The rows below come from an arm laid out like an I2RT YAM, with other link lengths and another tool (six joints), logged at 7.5 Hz.
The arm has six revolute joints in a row. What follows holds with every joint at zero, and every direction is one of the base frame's. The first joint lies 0.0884 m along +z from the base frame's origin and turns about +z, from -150 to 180 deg. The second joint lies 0.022 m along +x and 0.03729 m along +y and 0.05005 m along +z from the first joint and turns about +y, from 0 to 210 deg. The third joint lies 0.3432 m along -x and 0.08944 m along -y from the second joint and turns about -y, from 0 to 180 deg. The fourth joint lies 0.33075 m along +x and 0.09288 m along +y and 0.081 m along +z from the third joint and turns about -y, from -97 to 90 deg. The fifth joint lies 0.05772 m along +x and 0.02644 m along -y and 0.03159 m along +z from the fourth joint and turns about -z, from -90 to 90 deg. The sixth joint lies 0.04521 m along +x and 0.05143 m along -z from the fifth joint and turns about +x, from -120 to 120 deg. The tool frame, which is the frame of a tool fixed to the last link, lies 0.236 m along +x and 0.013 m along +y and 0.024 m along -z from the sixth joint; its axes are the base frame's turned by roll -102, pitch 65.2 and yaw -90 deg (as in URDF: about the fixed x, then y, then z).
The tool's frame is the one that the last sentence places.
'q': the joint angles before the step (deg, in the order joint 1, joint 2, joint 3, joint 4, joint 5, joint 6). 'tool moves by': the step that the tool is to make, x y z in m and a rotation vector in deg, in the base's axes. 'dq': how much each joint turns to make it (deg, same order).
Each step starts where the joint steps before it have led.
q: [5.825 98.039 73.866 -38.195 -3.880 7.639]
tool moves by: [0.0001 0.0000 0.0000 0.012 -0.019 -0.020]
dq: [-0.002 -0.003 -0.012 0.030 -0.001 0.020]
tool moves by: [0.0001 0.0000 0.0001 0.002 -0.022 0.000]
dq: [-0.001 -0.005 0.003 0.014 0.000 -0.001]
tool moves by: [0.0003 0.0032 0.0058 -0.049 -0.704 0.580]
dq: [0.356 -0.582 0.091 0.005 0.003 -0.256]
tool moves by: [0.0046 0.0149 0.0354 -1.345 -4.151 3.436]
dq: [2.122 -2.672 1.668 -0.515 0.941 -2.075]
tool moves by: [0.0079 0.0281 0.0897 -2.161 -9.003 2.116]
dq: [5.332 -4.778 6.202 -2.544 4.984 0.304]
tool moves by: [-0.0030 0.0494 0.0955 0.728 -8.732 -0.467]
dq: [8.712 -2.077 8.994 -3.048 7.862 5.131]
